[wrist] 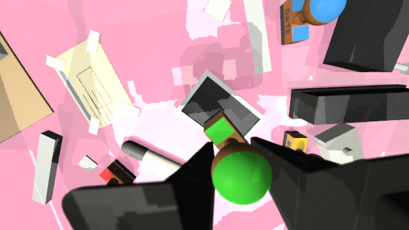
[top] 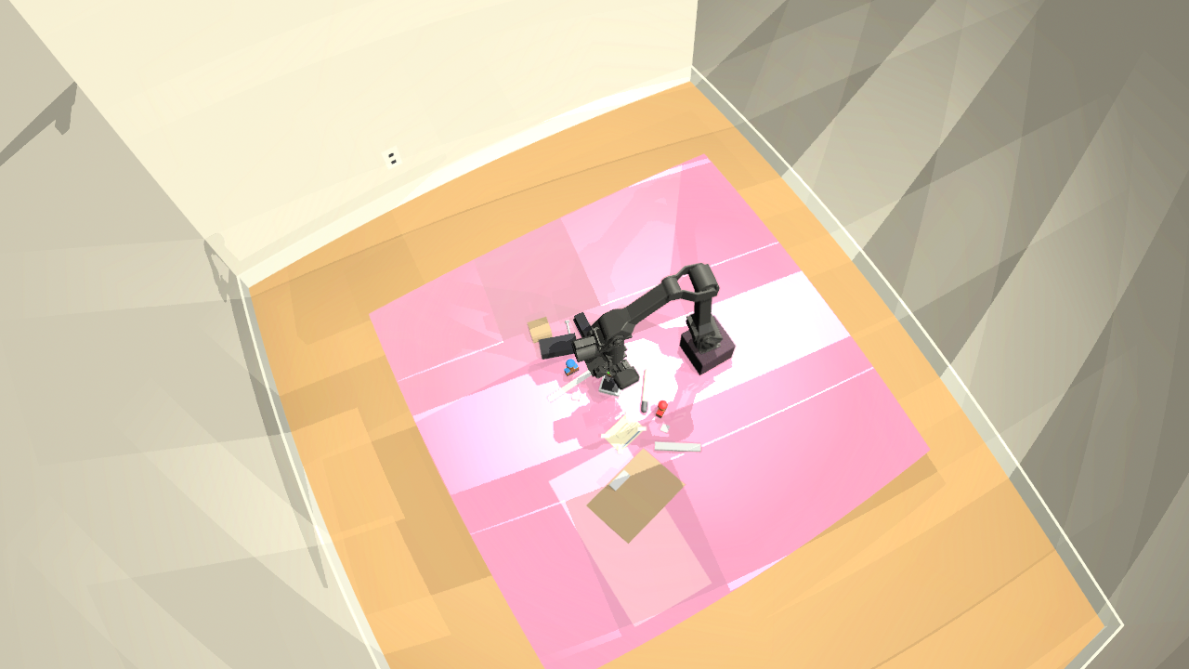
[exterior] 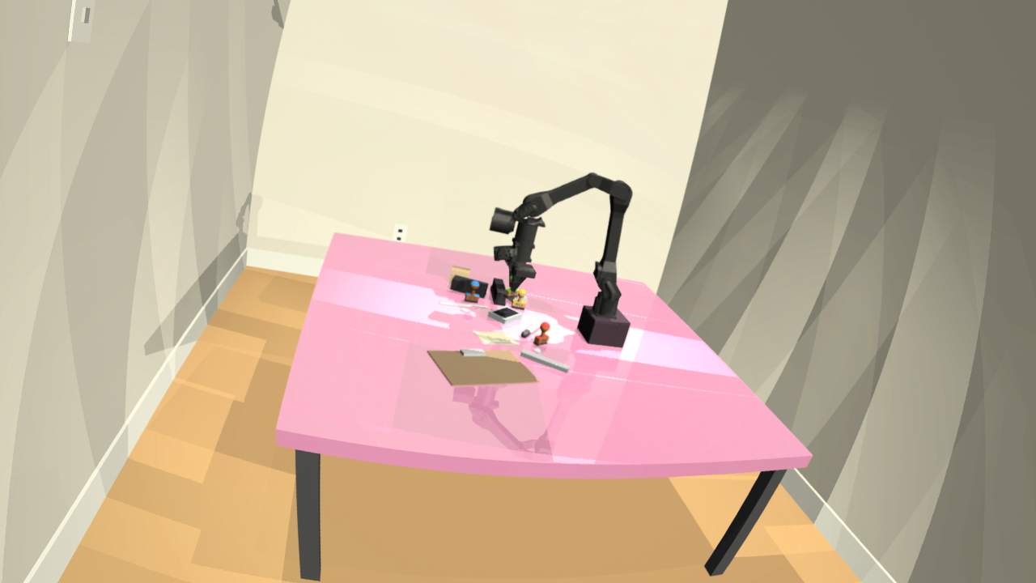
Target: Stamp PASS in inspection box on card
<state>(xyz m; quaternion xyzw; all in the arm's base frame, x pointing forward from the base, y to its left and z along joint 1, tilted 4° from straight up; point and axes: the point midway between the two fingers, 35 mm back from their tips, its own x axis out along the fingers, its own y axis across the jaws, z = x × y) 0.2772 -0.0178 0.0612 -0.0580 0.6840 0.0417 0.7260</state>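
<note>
Right now my gripper tip is 30 mm short of the cream card, 160 mm to the right of it and 90 mm above it. The rest, counted from my gripper tip: black ink pad: 80 mm below; then yellow stamp: 40 mm behind, 100 mm to the right, 70 mm below; then blue stamp: 100 mm ahead, 70 mm to the right, 70 mm below.
</note>
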